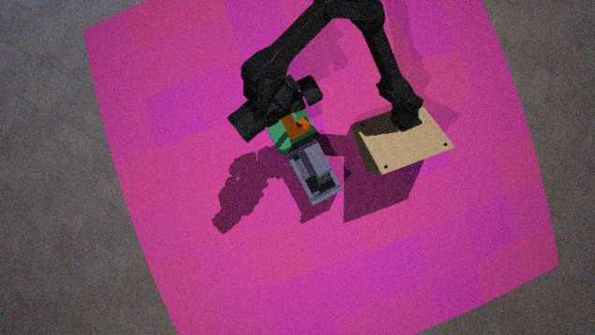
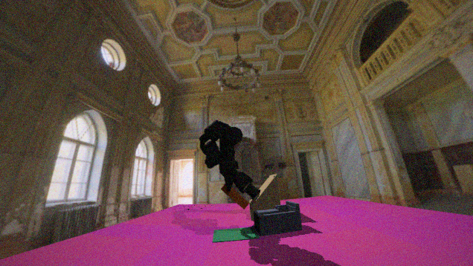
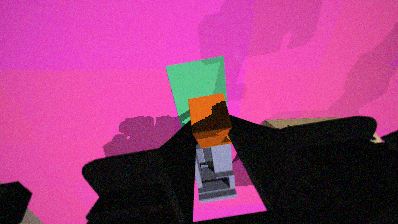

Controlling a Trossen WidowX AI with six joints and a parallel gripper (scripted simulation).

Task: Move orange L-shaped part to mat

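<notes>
Right now my gripper tip is 20 mm to the right of the green mat and 160 mm above it. The rest, counted from my gripper tip: orange l-shaped part (20 mm behind, 30 mm to the left, 30 mm below).
</notes>
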